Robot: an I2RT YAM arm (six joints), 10 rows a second.
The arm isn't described. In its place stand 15 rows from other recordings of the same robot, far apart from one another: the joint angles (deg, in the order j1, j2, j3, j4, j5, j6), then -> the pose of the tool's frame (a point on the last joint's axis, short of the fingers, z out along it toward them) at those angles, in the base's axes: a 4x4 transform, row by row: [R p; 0 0 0 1], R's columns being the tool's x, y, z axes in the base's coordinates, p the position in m.
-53.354, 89.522, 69.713, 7.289, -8.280, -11.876 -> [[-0.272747 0.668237 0.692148 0.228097], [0.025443 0.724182 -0.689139 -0.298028], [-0.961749 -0.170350 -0.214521 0.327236], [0 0 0 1]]
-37.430, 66.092, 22.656, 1.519, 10.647, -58.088 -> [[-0.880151 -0.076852 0.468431 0.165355], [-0.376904 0.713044 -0.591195 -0.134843], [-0.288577 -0.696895 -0.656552 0.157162], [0 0 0 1]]
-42.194, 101.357, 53.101, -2.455, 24.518, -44.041 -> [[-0.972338 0.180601 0.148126 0.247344], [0.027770 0.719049 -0.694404 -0.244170], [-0.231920 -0.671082 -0.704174 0.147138], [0 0 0 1]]
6.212, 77.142, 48.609, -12.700, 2.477, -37.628 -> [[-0.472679 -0.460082 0.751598 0.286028], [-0.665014 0.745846 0.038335 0.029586], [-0.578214 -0.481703 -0.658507 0.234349], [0 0 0 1]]
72.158, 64.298, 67.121, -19.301, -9.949, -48.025 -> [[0.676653 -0.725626 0.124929 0.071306], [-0.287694 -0.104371 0.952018 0.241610], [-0.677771 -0.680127 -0.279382 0.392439], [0 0 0 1]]
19.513, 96.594, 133.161, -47.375, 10.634, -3.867 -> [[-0.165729 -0.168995 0.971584 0.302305], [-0.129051 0.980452 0.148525 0.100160], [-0.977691 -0.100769 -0.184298 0.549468], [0 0 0 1]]
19.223, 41.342, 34.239, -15.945, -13.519, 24.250 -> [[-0.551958 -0.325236 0.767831 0.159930], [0.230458 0.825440 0.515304 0.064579], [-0.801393 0.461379 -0.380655 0.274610], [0 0 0 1]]
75.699, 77.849, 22.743, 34.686, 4.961, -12.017 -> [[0.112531 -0.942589 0.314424 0.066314], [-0.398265 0.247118 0.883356 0.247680], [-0.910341 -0.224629 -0.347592 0.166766], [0 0 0 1]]
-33.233, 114.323, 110.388, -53.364, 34.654, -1.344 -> [[-0.720280 0.691075 0.060101 0.351151], [0.448864 0.530378 -0.719180 -0.254277], [-0.528883 -0.491034 -0.692220 0.310200], [0 0 0 1]]
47.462, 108.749, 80.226, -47.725, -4.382, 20.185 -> [[-0.874105 -0.474484 0.103950 0.251389], [-0.443768 0.867097 0.226303 0.278002], [-0.197512 0.151683 -0.968494 0.192863], [0 0 0 1]]
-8.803, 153.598, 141.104, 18.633, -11.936, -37.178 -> [[0.116521 0.021250 0.992961 0.610707], [-0.616320 0.785537 0.055513 -0.087124], [-0.778827 -0.618450 0.104629 0.248108], [0 0 0 1]]
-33.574, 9.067, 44.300, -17.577, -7.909, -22.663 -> [[0.064228 0.502019 0.862468 0.026801], [-0.500694 0.763811 -0.407306 -0.011909], [-0.863238 -0.405672 0.300416 0.378593], [0 0 0 1]]
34.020, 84.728, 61.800, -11.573, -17.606, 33.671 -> [[-0.800919 -0.355468 0.481841 0.270567], [0.096946 0.717114 0.690181 0.195629], [-0.590872 0.599492 -0.539889 0.275064], [0 0 0 1]]
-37.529, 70.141, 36.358, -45.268, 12.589, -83.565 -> [[-0.710659 -0.703393 0.014235 0.144339], [-0.677014 0.678224 -0.285769 -0.120655], [0.191353 -0.212721 -0.958193 0.168675], [0 0 0 1]]
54.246, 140.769, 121.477, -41.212, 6.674, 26.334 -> [[-0.798523 -0.466816 0.380058 0.312691], [-0.355004 0.875078 0.328953 0.427212], [-0.486140 0.127755 -0.864492 0.160970], [0 0 0 1]]
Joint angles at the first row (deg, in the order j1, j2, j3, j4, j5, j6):
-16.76, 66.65, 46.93, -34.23, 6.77, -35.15
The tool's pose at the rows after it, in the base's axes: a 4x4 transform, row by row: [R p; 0 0 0 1], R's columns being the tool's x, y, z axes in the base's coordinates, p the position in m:
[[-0.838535 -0.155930 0.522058 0.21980], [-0.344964 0.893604 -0.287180 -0.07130], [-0.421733 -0.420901 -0.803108 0.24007], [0 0 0 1]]
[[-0.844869 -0.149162 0.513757 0.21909], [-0.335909 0.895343 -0.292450 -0.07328], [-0.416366 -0.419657 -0.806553 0.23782], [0 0 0 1]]
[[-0.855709 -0.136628 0.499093 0.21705], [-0.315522 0.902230 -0.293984 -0.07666], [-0.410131 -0.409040 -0.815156 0.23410], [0 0 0 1]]
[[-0.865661 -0.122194 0.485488 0.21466], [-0.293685 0.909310 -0.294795 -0.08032], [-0.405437 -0.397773 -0.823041 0.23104], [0 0 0 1]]
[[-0.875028 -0.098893 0.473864 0.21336], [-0.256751 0.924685 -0.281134 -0.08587], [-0.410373 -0.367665 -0.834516 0.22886], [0 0 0 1]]
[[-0.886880 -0.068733 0.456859 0.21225], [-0.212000 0.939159 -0.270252 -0.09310], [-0.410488 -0.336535 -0.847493 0.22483], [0 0 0 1]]
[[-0.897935 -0.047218 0.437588 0.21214], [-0.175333 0.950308 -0.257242 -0.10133], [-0.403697 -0.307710 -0.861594 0.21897], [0 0 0 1]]
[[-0.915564 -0.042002 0.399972 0.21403], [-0.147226 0.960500 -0.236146 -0.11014], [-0.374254 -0.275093 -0.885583 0.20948], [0 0 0 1]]
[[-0.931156 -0.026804 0.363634 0.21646], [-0.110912 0.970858 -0.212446 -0.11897], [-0.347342 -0.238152 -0.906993 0.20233], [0 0 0 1]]
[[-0.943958 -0.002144 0.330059 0.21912], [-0.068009 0.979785 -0.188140 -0.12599], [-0.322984 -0.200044 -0.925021 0.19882], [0 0 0 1]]
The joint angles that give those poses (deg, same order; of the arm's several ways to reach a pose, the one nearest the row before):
-16.89, 66.82, 46.77, -33.97, 7.07, -35.31
-17.38, 67.00, 46.45, -33.84, 7.21, -35.28
-18.37, 67.20, 45.93, -33.94, 6.99, -34.99
-19.48, 67.32, 45.48, -34.12, 6.66, -34.71
-21.11, 67.94, 45.61, -34.60, 5.26, -33.85
-23.07, 68.97, 45.62, -34.80, 3.99, -32.95
-25.12, 70.58, 45.62, -34.64, 2.70, -32.72
-26.99, 73.47, 45.94, -34.84, 1.66, -33.15
-28.70, 76.43, 46.94, -35.61, 0.67, -32.99
-29.91, 78.97, 48.53, -37.22, -0.09, -31.98

